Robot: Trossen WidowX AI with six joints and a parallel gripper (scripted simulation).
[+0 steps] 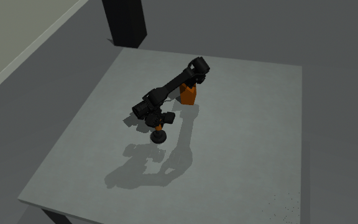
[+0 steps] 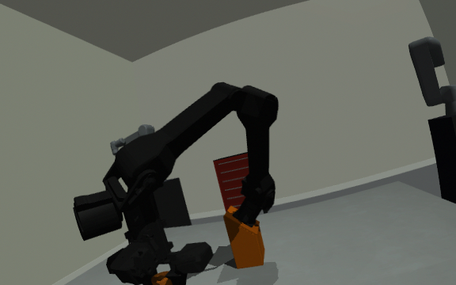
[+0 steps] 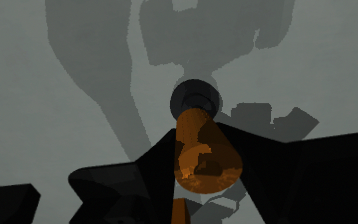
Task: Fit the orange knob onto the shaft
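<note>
Right now my gripper tip is 10 mm to the left of the pedestal and 60 mm above it. From my gripper tip the other things lie so: orange knob 20 mm above.
</note>
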